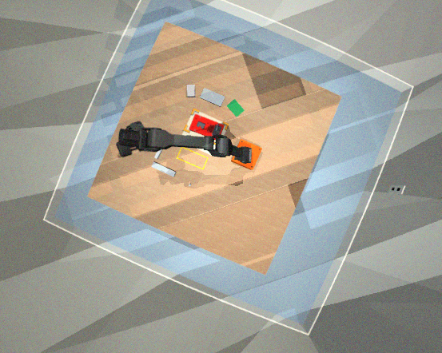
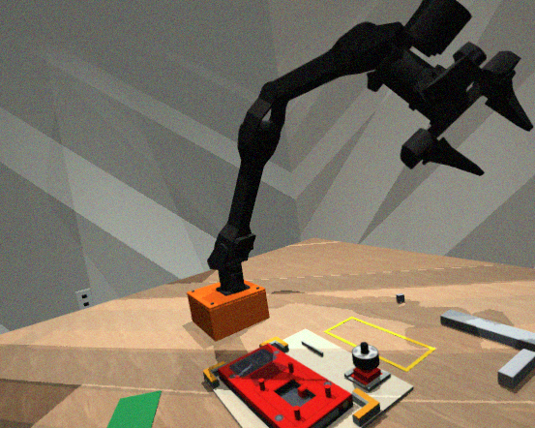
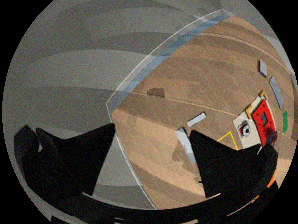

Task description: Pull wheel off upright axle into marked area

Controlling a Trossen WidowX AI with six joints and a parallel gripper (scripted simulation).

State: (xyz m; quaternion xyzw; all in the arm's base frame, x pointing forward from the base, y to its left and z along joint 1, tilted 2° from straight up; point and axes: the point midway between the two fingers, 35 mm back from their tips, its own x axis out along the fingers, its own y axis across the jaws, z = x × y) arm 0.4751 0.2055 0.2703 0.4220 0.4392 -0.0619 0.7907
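Now: the dark wheel 13 cm behind my gripper tip, 17 cm to the right of it and 28 cm below it. From my gripper tip the other things lie so: green patch 31 cm behind, 49 cm to the right, 32 cm below; small dark cube 27 cm behind, 9 cm to the left, 31 cm below.
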